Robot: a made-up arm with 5 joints.
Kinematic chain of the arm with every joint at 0, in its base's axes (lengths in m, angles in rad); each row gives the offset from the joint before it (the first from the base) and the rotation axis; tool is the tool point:
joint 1: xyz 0 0 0.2 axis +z
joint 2: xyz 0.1 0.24 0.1 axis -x
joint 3: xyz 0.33 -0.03 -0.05 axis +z
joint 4: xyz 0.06 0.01 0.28 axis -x
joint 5: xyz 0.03 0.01 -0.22 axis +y
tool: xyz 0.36 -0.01 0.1
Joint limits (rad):
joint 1: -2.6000..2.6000
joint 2: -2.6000..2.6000
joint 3: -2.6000..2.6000
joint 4: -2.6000..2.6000
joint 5: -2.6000..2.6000
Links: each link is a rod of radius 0.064 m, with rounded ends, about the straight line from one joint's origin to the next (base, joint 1, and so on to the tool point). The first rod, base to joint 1, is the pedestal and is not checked.
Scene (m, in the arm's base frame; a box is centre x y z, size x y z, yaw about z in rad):
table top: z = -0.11
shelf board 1: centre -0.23 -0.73 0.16 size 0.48 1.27 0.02 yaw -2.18
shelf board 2: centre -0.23 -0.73 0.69 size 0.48 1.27 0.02 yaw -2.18
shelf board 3: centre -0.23 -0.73 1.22 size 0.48 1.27 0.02 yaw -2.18
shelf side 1: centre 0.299 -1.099 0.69 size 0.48 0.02 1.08 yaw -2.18
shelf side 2: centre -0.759 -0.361 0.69 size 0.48 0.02 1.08 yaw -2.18
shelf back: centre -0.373 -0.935 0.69 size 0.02 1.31 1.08 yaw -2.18
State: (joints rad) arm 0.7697 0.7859 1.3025 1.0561 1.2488
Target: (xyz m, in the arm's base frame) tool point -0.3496 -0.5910 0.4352
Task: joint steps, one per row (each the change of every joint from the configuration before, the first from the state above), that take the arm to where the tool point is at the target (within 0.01 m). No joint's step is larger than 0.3 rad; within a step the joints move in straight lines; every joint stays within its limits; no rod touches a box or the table.
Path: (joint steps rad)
1: -0.2706 -0.0635 -0.1246 0.0168 0.0645
2: -0.2706 -0.0634 -0.1246 0.0167 0.0644
3: -0.2705 -0.0635 -0.1246 0.0168 0.0645
4: -0.2706 -0.0635 -0.1245 0.0167 0.0644
5: -0.2706 -0.0635 -0.1246 0.0168 0.0645
6: -0.2706 -0.0634 -0.1246 0.0168 0.0645
7: -0.2705 -0.0635 -0.1246 0.0167 0.0644
8: -0.2706 -0.0635 -0.1246 0.0168 0.0645
9: -0.2706 -0.0635 -0.1246 0.0168 0.0644

